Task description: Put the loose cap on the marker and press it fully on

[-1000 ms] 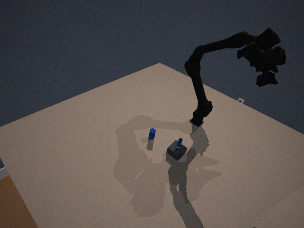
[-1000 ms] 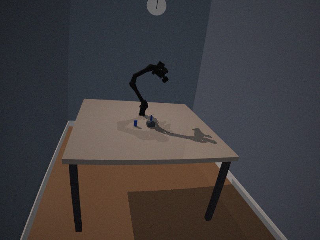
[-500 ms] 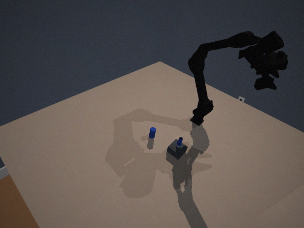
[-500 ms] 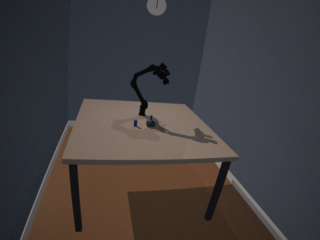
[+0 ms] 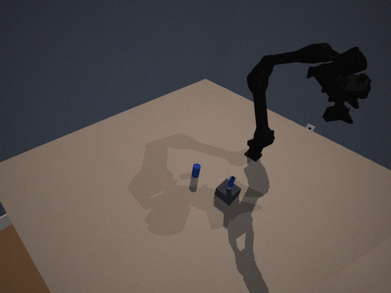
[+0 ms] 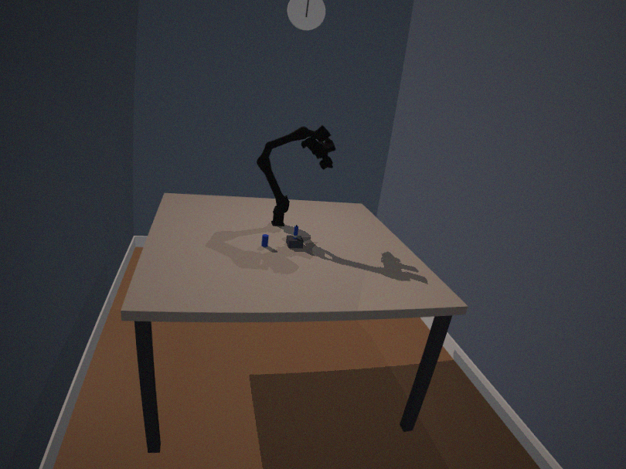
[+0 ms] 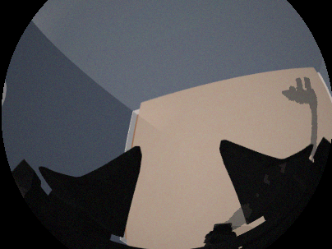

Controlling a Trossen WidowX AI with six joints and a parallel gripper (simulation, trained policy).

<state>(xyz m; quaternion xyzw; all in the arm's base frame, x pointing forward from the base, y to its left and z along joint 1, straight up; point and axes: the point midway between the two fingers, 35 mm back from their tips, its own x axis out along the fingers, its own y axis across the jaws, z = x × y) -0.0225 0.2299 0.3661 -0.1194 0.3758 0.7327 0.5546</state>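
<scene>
My gripper tip is 360 mm to the left of the blue cap, 330 mm short of it and 320 mm above it. From my gripper tip the other things lie so: dark grey holder block: 330 mm below, 310 mm ahead, 220 mm to the right.
</scene>
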